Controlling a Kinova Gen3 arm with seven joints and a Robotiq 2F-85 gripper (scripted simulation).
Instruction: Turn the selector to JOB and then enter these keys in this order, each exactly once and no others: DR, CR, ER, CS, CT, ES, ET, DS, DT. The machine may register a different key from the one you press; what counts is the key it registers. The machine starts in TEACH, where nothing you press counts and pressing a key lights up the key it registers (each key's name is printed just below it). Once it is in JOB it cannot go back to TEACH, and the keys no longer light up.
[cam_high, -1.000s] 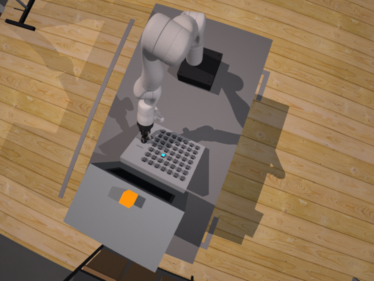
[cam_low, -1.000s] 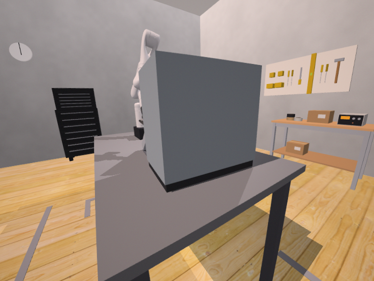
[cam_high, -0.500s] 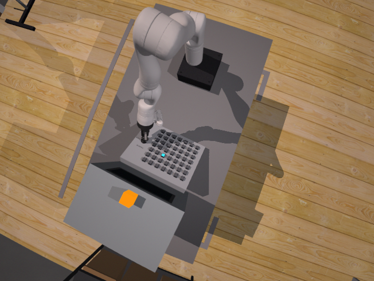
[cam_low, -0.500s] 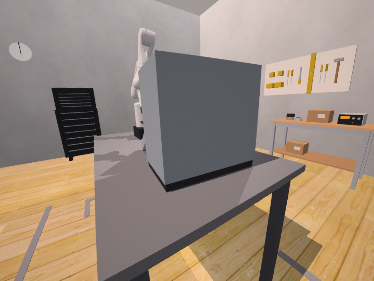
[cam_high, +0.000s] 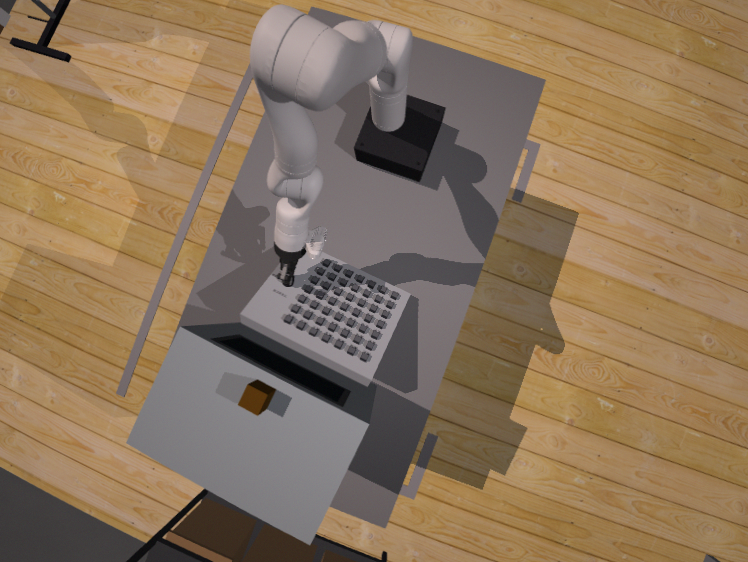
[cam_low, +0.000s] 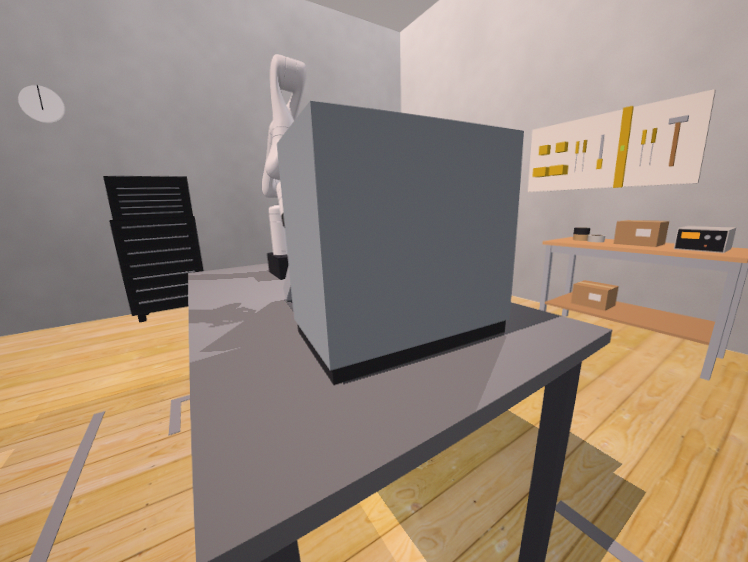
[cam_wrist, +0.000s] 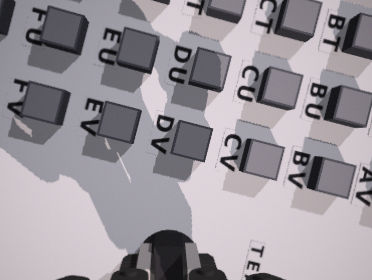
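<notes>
Right now my hand is 1 cm short of the black selector knob and 1 cm above it. Also, from my hand: grey keypad panel: 11 cm to the left, 6 cm below, 4 cm ahead.
</notes>
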